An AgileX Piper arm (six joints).
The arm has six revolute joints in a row. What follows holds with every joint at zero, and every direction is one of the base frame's.
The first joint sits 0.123 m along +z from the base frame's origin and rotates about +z.
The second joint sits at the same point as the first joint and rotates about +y.
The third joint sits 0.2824 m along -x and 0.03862 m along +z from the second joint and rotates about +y.
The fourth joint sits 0.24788 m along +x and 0.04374 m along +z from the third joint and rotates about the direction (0.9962, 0, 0.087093).
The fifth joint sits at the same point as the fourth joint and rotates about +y.
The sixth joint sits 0.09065 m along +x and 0.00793 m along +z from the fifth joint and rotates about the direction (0.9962, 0, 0.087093).
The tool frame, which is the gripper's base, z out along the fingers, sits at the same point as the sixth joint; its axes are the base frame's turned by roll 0, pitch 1.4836 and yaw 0 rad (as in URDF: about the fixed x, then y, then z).
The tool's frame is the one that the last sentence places.
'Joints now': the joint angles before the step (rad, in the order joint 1, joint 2, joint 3, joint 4, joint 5, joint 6). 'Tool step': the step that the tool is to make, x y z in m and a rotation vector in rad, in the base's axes. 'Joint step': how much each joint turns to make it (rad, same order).
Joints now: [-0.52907, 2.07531, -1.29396, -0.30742, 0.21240, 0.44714]
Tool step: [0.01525, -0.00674, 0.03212, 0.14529, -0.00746, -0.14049]
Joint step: [0.00000, 0.00383, -0.17369, 0.20843, 0.23939, -0.02183]
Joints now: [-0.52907, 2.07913, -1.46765, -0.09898, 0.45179, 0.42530]
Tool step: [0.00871, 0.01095, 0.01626, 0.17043, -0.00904, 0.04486]
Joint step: [0.00001, 0.00001, -0.08426, 0.28788, 0.16776, -0.20124]
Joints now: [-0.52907, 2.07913, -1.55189, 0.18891, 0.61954, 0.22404]
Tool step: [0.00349, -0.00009, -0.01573, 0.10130, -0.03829, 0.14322]
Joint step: [-0.03097, 0.04673, -0.01031, 0.28301, 0.05091, -0.32975]
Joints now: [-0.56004, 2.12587, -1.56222, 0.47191, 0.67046, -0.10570]
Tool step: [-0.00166, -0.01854, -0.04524, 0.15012, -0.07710, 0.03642]
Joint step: [-0.07196, 0.11922, 0.00002, 0.33809, 0.02831, -0.32021]
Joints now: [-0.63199, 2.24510, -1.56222, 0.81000, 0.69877, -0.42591]
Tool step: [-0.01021, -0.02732, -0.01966, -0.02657, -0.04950, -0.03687]
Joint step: [-0.06344, 0.05161, -0.00001, 0.11654, -0.04851, -0.15890]
